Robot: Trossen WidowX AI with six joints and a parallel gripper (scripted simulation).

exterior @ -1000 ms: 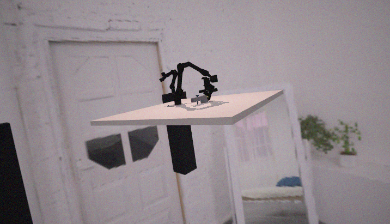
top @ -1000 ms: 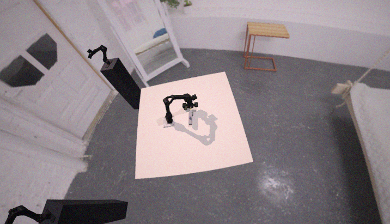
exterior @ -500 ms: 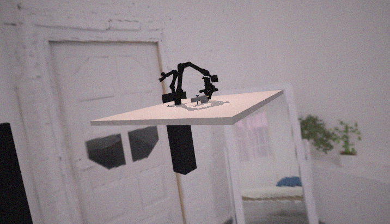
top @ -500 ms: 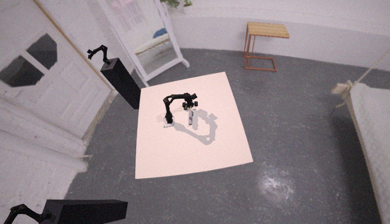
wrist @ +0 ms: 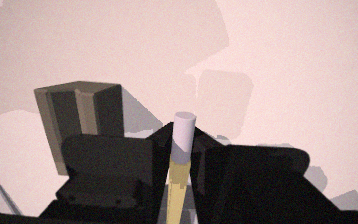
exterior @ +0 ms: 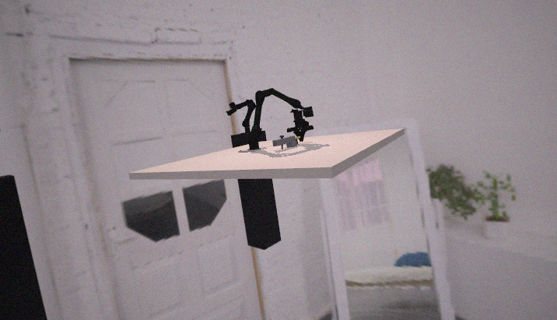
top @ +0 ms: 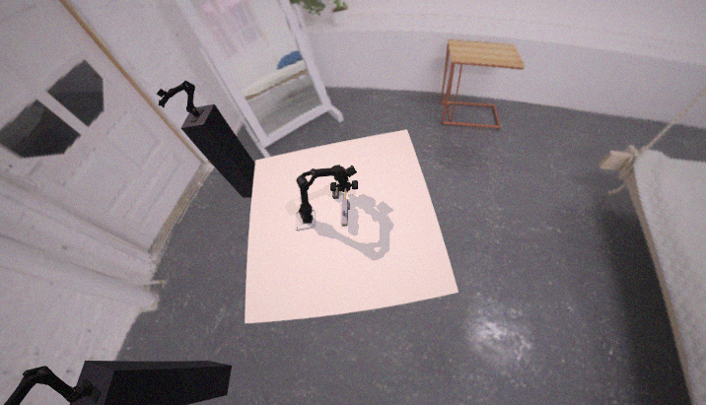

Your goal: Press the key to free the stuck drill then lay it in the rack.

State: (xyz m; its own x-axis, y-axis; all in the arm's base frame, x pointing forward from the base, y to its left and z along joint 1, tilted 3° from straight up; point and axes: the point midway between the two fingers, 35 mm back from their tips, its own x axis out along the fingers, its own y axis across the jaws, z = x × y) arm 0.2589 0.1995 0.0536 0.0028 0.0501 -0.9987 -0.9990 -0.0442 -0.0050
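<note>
My gripper tip is now 4 cm to the left of the drill and 3 cm below it. Round my gripper tip: blue key: 20 cm to the right, 4 cm above, 1 cm ahead; then grey stepped rack: 8 cm behind, 1 cm to the right.
</note>
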